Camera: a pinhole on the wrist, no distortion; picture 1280 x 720 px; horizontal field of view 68.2 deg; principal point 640.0 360.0 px. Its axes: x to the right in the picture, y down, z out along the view. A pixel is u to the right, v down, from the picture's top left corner.
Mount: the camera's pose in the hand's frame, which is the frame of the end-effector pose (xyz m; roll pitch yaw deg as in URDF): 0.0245 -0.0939 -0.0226 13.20 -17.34 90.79
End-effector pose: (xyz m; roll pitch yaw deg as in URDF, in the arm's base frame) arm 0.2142 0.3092 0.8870 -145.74 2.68 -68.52
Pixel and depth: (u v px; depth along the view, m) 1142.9 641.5 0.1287
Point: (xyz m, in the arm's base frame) 0.3377 0.3436 0.8210
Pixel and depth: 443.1 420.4 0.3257
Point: 0.5762 0.3687 0.8077
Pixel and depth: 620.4 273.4 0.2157
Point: 0.4597 0.3077 0.8295
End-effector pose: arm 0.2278 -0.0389 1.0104 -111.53 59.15 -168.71
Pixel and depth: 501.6 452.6 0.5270
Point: 0.1725 -0.6028 0.9949
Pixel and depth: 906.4 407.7 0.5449
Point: 0.3539 -0.5614 0.8551
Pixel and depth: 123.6 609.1 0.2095
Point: 0.1005 -0.3068 1.0919
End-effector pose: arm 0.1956 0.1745 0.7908 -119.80 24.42 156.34
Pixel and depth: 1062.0 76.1 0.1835
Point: 0.0364 0.0577 0.7193
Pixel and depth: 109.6 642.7 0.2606
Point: -0.0107 -0.0886 0.9474
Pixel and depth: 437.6 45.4 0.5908
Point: -0.3660 -0.2017 0.7333
